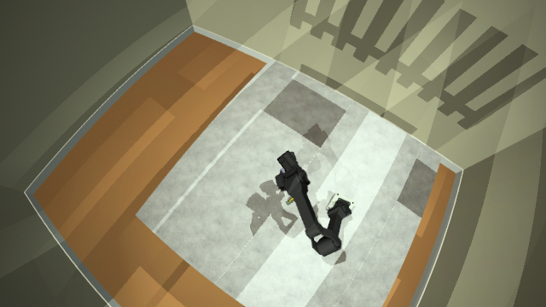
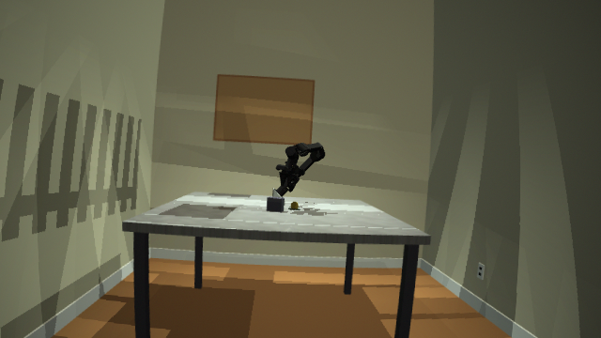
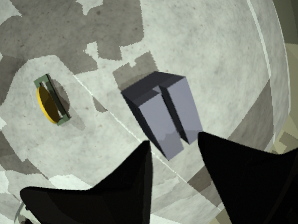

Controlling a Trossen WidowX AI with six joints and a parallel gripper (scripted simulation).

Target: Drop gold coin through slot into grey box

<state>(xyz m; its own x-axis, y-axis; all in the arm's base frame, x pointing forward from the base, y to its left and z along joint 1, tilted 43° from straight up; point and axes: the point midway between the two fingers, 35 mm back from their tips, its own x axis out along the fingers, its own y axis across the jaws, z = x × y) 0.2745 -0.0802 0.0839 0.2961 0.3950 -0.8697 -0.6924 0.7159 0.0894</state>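
The gold coin is 6 cm behind my gripper tip, 8 cm to the left of it and 11 cm below it.
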